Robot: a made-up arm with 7 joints. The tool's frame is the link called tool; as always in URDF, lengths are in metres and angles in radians. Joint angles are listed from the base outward.
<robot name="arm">
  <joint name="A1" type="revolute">
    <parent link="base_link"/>
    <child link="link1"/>
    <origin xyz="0 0 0" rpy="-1.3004 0.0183 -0.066"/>
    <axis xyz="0 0 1"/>
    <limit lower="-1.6" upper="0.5"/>
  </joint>
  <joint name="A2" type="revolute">
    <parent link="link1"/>
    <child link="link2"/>
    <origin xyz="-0.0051 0.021 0.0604" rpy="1.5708 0 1.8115"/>
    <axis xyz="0 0 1"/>
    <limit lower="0" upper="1.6"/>
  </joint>
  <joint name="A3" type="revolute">
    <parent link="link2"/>
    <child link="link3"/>
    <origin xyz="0.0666 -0.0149 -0.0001" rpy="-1.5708 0 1.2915"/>
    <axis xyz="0 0 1"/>
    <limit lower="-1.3" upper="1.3"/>
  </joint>
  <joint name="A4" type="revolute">
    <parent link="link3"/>
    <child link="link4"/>
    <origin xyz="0 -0.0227 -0.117" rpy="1.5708 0 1.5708"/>
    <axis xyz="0 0 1"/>
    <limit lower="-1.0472" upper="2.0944"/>
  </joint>
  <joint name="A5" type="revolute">
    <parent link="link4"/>
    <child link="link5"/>
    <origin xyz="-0.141 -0.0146 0.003" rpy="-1.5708 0 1.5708"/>
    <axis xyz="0 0 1"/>
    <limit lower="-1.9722" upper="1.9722"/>
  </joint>
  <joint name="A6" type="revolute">
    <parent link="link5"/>
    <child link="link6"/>
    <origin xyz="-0.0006 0 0.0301" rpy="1.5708 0 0"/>
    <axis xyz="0 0 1"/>
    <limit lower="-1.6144" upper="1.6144"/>
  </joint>
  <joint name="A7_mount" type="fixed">
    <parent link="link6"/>
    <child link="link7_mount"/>
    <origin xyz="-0.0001 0.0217 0" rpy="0 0 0"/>
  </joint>
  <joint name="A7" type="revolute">
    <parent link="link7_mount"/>
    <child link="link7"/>
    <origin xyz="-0.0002 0.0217 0" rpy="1.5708 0 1.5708"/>
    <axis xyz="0 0 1"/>
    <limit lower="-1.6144" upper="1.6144"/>
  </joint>
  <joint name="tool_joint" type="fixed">
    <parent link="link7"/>
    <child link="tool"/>
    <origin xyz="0 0 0" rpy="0 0 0"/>
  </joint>
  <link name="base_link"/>
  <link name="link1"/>
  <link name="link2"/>
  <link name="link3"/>
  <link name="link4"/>
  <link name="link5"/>
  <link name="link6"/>
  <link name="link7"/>
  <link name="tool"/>
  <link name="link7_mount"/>
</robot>
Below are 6 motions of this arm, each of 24 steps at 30 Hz.
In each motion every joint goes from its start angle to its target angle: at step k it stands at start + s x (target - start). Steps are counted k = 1, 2, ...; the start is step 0. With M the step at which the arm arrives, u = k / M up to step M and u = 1 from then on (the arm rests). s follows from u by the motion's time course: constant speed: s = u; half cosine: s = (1 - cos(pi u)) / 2; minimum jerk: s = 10 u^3 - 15 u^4 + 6 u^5.
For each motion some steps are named. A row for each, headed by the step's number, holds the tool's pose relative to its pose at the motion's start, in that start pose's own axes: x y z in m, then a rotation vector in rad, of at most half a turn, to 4 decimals.
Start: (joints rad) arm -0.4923 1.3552 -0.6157 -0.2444 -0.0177 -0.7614 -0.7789
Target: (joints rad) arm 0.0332 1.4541 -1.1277 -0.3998 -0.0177 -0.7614 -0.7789
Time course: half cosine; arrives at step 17
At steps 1, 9, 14, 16, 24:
1: 0.0010 -0.0016 0.0002 -0.0059 -0.0044 -0.0040
9: 0.0531 -0.1047 0.0414 -0.3882 -0.3013 -0.2229
14: 0.0712 -0.1648 0.1007 -0.6685 -0.5289 -0.3384
16: 0.0726 -0.1733 0.1130 -0.7185 -0.5698 -0.3552
24: 0.0728 -0.1744 0.1146 -0.7250 -0.5750 -0.3573

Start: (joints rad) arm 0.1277 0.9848 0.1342 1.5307 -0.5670 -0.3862 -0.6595
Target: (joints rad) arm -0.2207 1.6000 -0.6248 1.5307 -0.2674 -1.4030 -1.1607
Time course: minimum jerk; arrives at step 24
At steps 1, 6, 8, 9, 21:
1: 0.0000 0.0001 0.0002 0.0011 -0.0005 -0.0004
6: -0.0007 0.0117 0.0279 0.1760 -0.0676 -0.0592
8: -0.0038 0.0220 0.0558 0.3577 -0.1222 -0.1218
9: -0.0068 0.0274 0.0724 0.4694 -0.1479 -0.1609
21: -0.0849 0.0612 0.2038 1.5710 0.0020 -0.6279

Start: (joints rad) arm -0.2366 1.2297 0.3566 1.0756 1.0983 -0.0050 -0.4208
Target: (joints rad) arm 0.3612 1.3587 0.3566 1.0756 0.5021 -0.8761 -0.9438
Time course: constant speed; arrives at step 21
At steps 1, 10, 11, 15, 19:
1: 0.0003 -0.0042 -0.0025 0.0126 -0.0339 -0.0370
10: -0.0043 -0.0363 -0.0266 0.1449 -0.3261 -0.3511
11: -0.0055 -0.0392 -0.0293 0.1620 -0.3573 -0.3835
15: -0.0118 -0.0495 -0.0406 0.2362 -0.4790 -0.5073
19: -0.0199 -0.0576 -0.0520 0.3201 -0.5961 -0.6209

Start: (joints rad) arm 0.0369 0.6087 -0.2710 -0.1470 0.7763 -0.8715 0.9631
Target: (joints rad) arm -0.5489 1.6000 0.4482 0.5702 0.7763 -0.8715 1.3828
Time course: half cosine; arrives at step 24
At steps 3, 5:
3: 0.0016 0.0107 -0.0104 0.0473 -0.0121 -0.0134
5: 0.0064 0.0304 -0.0273 0.1306 -0.0352 -0.0314

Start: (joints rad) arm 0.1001 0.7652 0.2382 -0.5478 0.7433 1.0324 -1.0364
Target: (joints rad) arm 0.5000 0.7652 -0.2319 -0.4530 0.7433 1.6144 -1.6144
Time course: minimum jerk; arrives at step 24
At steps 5, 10, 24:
5: 0.0050 -0.0083 -0.0042 -0.0118 0.0443 -0.0763
10: 0.0213 -0.0470 -0.0259 -0.0787 0.2471 -0.3973
24: 0.0177 -0.1416 -0.0903 -0.3374 0.7652 -1.0317

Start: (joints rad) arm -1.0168 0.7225 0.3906 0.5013 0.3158 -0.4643 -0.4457
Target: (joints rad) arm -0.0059 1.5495 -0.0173 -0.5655 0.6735 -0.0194 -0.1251
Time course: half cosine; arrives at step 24
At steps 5, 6, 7, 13, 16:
5: -0.0135 0.0076 0.0042 0.1481 0.0494 -0.0552
6: -0.0184 0.0095 0.0069 0.2089 0.0654 -0.0813
7: -0.0233 0.0107 0.0104 0.2770 0.0802 -0.1132
13: -0.0526 -0.0142 0.0449 0.7237 0.0631 -0.4122
16: -0.0720 -0.0438 0.0632 0.8758 -0.0313 -0.5883

